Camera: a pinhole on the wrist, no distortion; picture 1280 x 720 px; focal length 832.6 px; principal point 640.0 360.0 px. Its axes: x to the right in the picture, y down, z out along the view. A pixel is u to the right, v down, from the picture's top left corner.
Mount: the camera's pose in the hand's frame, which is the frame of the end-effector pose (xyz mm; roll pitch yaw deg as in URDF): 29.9 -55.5 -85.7 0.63 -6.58 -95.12
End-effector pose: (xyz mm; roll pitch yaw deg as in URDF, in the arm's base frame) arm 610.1 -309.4 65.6 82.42 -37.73 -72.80
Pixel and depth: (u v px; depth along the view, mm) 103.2 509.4 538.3
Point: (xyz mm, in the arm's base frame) 230.2 -305.1 471.8
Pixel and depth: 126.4 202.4 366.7
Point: 349.5 -215.1 249.8
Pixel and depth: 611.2 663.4 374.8
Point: 371.5 -504.5 188.5
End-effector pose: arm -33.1 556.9 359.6 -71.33 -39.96 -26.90
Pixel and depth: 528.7 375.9 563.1
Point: 170.0 977.7 443.7
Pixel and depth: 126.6 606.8 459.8
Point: 363.3 812.5 372.2
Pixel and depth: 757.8 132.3 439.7
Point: -49.4 924.2 426.3
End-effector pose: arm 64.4 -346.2 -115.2 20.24 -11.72 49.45
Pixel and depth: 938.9 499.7 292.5
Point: 237.4 -447.4 54.6
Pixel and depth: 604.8 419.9 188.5
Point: 127.0 -365.8 -22.9
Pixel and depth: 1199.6 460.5 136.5
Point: 197.2 -413.7 -96.5
